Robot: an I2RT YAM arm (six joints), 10 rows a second.
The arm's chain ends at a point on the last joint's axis. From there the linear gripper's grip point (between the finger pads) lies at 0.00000 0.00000 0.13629 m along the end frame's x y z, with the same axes.
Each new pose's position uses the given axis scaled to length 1; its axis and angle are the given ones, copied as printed.
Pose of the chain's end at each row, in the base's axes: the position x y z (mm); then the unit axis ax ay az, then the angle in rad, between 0 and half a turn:
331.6 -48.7 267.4 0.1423 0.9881 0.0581 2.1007
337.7 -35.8 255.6 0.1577 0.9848 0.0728 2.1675
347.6 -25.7 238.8 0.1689 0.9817 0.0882 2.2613
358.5 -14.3 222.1 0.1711 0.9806 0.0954 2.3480
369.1 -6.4 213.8 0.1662 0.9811 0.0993 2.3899
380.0 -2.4 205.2 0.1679 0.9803 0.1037 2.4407
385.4 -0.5 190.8 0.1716 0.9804 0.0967 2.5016
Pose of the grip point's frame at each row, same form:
449.5 -53.7 199.2 0.1423 0.9881 0.0581 2.1007
451.2 -38.3 180.1 0.1577 0.9848 0.0728 2.1675
454.1 -24.1 153.7 0.1689 0.9817 0.0882 2.2613
457.6 -9.2 128.6 0.1711 0.9806 0.0954 2.3480
464.3 1.1 116.6 0.1662 0.9811 0.0993 2.3899
470.4 7.3 103.6 0.1679 0.9803 0.1037 2.4407
469.3 8.8 83.8 0.1716 0.9804 0.0967 2.5016

